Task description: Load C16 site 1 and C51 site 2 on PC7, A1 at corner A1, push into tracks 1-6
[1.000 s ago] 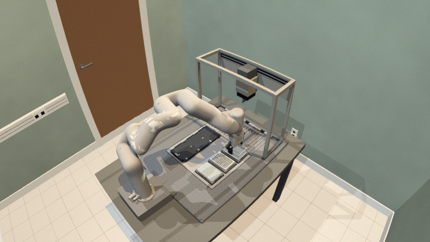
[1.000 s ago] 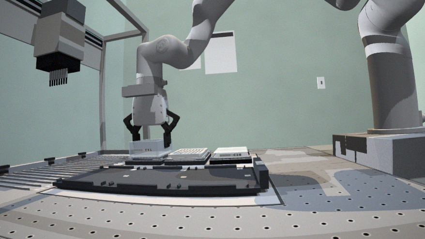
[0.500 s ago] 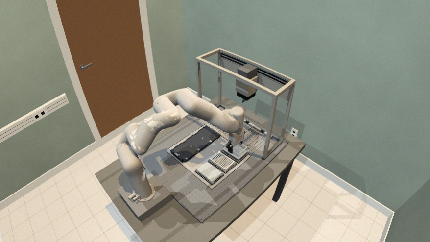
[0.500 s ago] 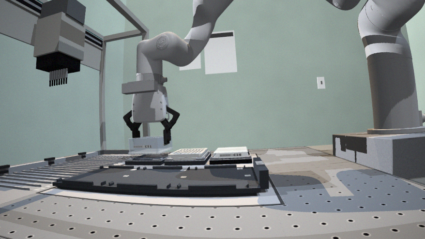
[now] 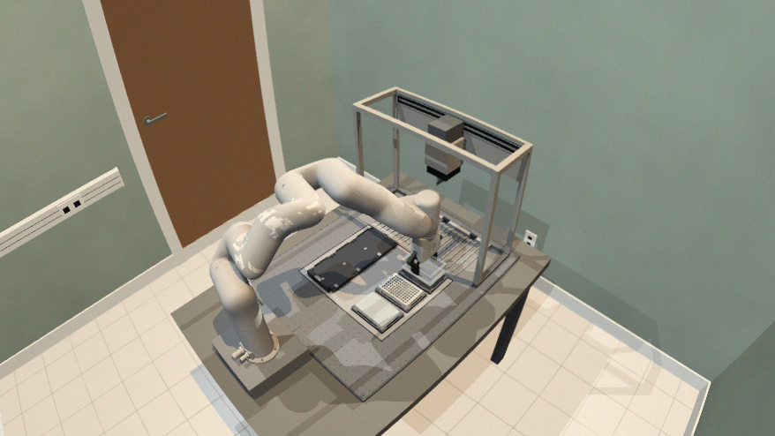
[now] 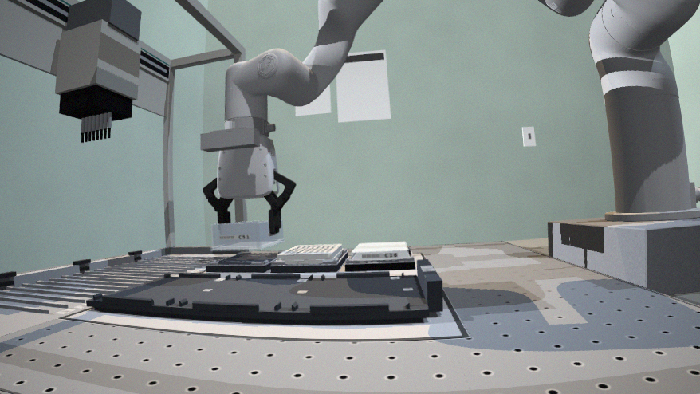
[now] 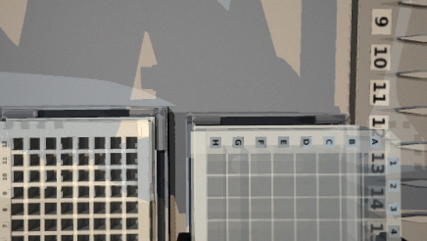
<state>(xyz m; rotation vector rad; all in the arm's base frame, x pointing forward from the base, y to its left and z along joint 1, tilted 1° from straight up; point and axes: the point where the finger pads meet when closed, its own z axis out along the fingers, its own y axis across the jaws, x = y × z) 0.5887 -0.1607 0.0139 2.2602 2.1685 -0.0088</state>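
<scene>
Now: hand 6 cm above the nest S3. From my hand the other things lie so: 384-well plate C16: 22 cm behind, 4 cm below, 1 cm to the left; carrier PC7: 24 cm to the left, 9 cm behind, 5 cm below; nest S1: 22 cm behind, 6 cm below, 1 cm to the left.
</scene>
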